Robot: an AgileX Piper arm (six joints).
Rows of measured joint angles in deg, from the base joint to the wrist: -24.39 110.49 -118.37 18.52 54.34 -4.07; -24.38 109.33 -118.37 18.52 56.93 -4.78; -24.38 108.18 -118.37 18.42 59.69 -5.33; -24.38 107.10 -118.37 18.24 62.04 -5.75; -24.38 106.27 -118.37 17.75 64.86 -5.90; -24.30 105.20 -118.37 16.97 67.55 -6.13; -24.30 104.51 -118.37 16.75 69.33 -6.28; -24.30 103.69 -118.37 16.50 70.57 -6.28; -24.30 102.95 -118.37 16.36 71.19 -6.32; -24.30 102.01 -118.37 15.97 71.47 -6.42; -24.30 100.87 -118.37 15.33 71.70 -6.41; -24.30 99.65 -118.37 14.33 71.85 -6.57; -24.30 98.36 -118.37 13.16 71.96 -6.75; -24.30 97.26 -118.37 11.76 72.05 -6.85; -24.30 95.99 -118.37 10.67 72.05 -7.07; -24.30 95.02 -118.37 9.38 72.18 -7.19
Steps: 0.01 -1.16 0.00 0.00 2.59 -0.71; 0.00 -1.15 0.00 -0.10 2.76 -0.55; 0.00 -1.08 0.00 -0.18 2.35 -0.42; 0.00 -0.83 0.00 -0.49 2.82 -0.15; 0.08 -1.07 0.00 -0.78 2.69 -0.23; 0.00 -0.69 0.00 -0.22 1.78 -0.15; 0.00 -0.82 0.00 -0.25 1.24 0.00; 0.00 -0.74 0.00 -0.14 0.62 -0.04; 0.00 -0.94 0.00 -0.39 0.28 -0.10; 0.00 -1.14 0.00 -0.64 0.23 0.01; 0.00 -1.22 0.00 -1.00 0.15 -0.16; 0.00 -1.29 0.00 -1.17 0.11 -0.18; 0.00 -1.10 0.00 -1.40 0.09 -0.10; 0.00 -1.27 0.00 -1.09 0.00 -0.22; 0.00 -0.97 0.00 -1.29 0.13 -0.12
